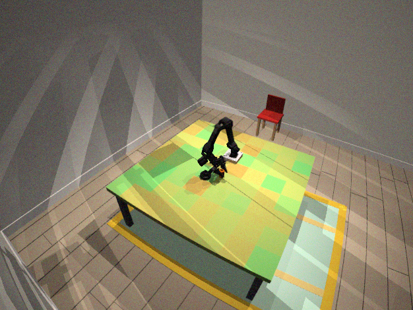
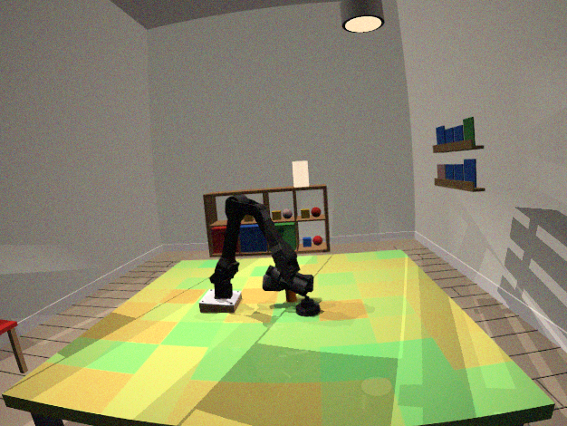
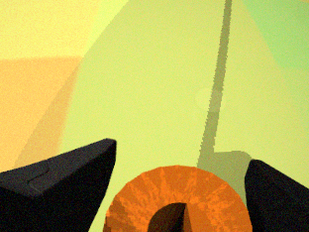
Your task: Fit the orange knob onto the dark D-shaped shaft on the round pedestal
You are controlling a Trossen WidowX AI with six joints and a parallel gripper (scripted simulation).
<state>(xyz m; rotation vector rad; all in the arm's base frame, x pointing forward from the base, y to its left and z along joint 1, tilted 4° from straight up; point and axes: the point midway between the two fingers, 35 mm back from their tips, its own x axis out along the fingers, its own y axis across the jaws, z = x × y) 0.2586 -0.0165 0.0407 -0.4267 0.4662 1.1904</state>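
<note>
The knob is 30 mm to the right of my gripper tip, 10 mm below it and 10 mm behind it. Round my gripper tip: pedestal (150 mm to the right, 40 mm ahead, 10 mm below).
</note>
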